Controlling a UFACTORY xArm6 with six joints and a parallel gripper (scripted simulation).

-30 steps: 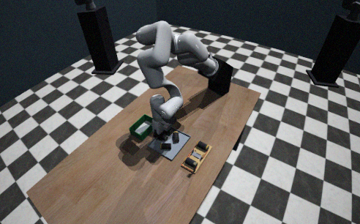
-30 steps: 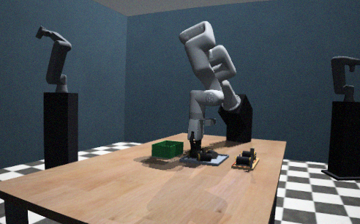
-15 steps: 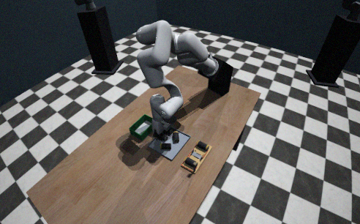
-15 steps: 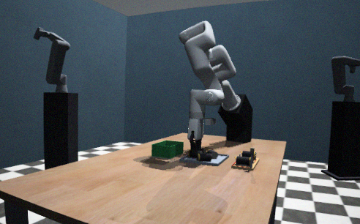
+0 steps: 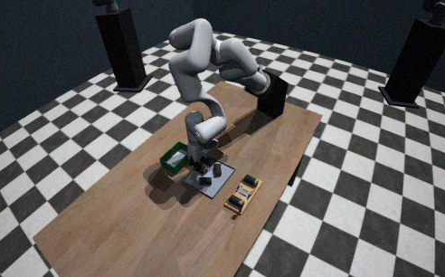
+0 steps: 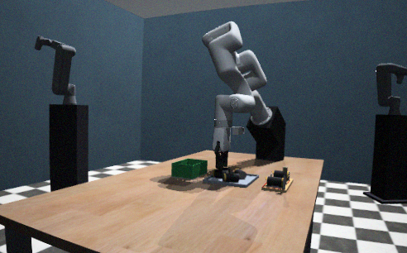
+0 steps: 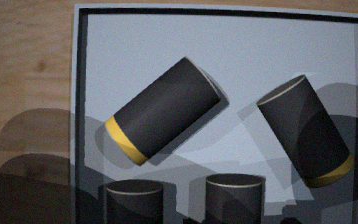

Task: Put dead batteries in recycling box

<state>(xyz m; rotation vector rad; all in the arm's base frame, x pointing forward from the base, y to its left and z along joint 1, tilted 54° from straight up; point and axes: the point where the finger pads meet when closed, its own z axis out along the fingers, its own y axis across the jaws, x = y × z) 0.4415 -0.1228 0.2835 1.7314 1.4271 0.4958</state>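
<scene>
Right now my hand is 20 mm short of the grey tray, 50 mm to the right of it and 60 mm above it. From my hand the other things lie so: green recycling box 50 mm behind, 140 mm to the right, 50 mm below.
</scene>
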